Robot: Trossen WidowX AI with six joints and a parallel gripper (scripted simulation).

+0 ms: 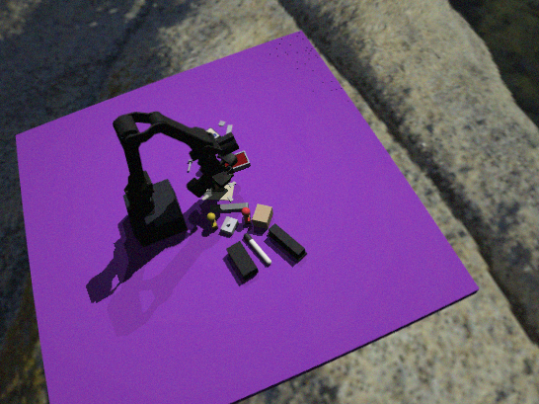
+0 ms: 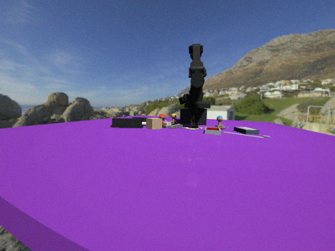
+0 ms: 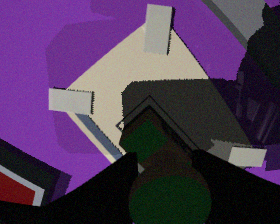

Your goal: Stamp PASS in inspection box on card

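Right now the green-knobbed stamp is right at my gripper tip. Round my gripper tip: blue-knobbed stamp: 1 cm behind, 11 cm to the left; then ink pad: 9 cm ahead, 9 cm to the left, 2 cm below; then cream card: 3 cm below.
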